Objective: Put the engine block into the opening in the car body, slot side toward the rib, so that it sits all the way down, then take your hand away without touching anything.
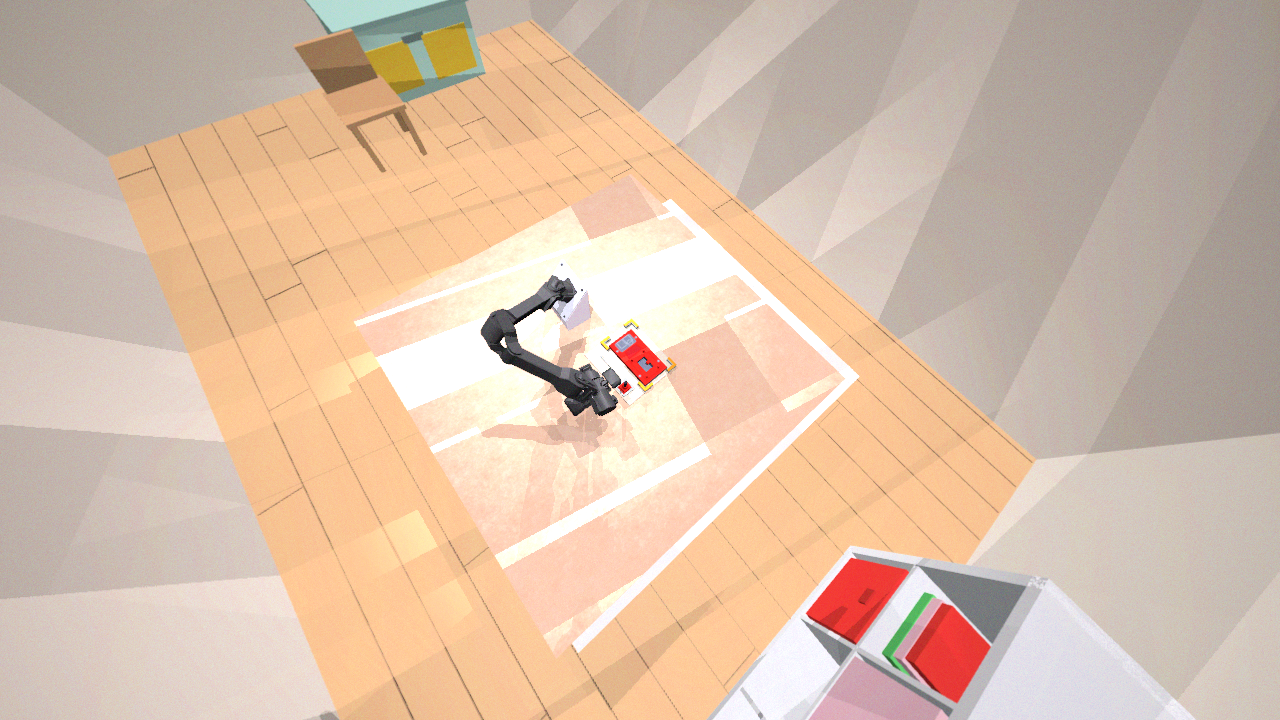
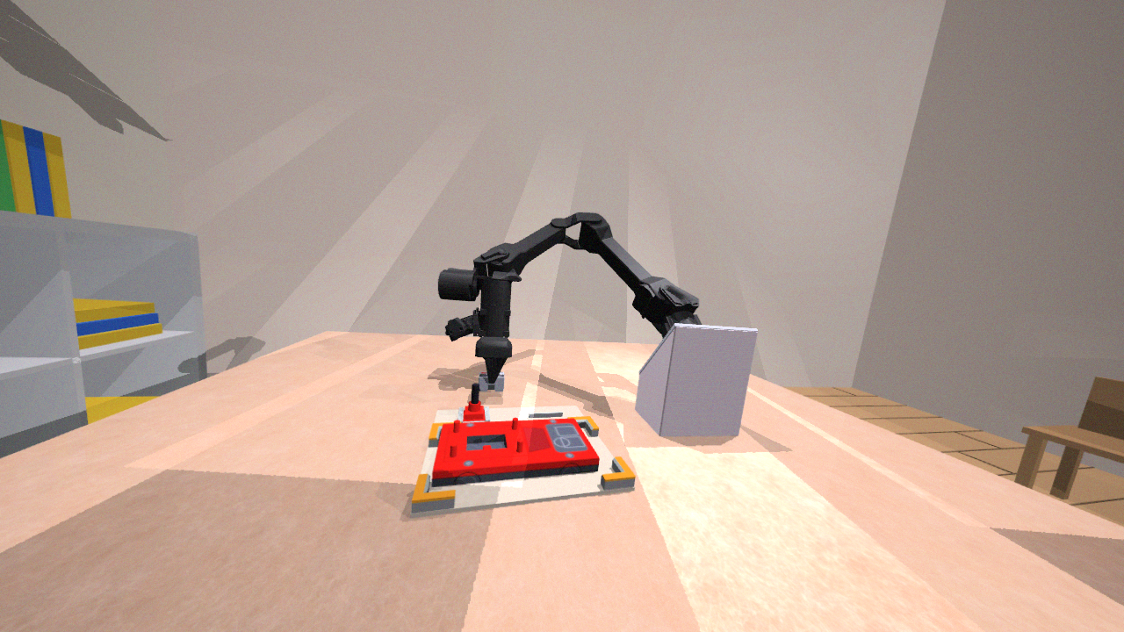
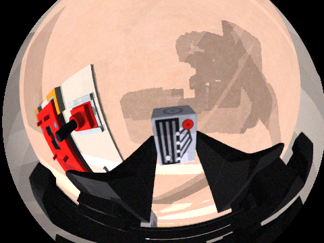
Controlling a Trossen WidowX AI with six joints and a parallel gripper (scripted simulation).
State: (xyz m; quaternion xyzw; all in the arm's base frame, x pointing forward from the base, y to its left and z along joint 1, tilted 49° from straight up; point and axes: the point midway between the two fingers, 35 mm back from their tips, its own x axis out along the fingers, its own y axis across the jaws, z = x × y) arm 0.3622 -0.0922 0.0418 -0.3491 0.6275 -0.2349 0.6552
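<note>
Right now my gripper tip is 11 cm to the right of the black post, 1 cm below it and 1 cm short of it. Also, from my gripper tip: grey engine block (1 cm below).
</note>
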